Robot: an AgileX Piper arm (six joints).
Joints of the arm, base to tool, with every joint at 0 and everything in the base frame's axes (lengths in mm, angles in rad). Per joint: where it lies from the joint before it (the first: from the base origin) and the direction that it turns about. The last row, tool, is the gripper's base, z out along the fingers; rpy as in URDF.
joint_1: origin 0 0 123 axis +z
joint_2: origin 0 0 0 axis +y
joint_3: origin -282.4 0 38.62 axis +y
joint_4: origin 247.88 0 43.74 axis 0.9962 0 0.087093
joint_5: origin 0 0 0 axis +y
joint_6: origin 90.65 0 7.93 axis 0.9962 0 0.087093
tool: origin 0 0 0 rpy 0 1.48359 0
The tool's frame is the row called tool.
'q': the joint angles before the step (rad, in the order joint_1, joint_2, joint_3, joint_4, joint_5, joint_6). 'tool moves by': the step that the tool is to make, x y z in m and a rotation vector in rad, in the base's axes. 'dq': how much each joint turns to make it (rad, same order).
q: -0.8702, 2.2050, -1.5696, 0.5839, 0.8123, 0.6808
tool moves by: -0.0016, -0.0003, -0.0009, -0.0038, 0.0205, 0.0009
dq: 0.0000, 0.0002, -0.0003, -0.0282, 0.0041, 0.0178
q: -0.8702, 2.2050, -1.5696, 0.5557, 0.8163, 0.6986
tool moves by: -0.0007, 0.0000, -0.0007, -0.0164, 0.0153, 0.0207
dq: 0.0018, 0.0001, -0.0003, -0.0240, 0.0002, -0.0071
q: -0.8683, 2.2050, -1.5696, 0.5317, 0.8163, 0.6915
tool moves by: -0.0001, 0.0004, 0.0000, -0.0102, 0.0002, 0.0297
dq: 0.0001, -0.0001, -0.0001, -0.0001, 0.0046, -0.0309
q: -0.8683, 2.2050, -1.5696, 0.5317, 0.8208, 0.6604
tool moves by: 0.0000, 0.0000, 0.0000, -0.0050, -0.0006, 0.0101
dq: 0.0000, 0.0000, 0.0000, 0.0001, 0.0000, -0.0114
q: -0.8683, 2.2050, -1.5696, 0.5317, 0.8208, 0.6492
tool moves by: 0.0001, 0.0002, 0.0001, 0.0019, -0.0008, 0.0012
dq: 0.0001, 0.0000, -0.0003, 0.0020, 0.0020, -0.0014
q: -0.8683, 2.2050, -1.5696, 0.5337, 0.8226, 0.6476
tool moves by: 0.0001, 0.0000, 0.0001, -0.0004, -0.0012, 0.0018
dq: 0.0000, 0.0000, -0.0003, 0.0015, 0.0003, -0.0028
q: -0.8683, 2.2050, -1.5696, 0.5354, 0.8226, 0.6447
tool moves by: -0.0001, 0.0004, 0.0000, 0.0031, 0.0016, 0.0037
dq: 0.0001, 0.0000, -0.0003, -0.0002, 0.0049, -0.0016
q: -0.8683, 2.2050, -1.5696, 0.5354, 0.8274, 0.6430
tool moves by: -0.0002, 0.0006, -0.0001, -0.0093, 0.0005, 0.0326
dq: 0.0001, 0.0000, 0.0002, 0.0000, 0.0065, -0.0332
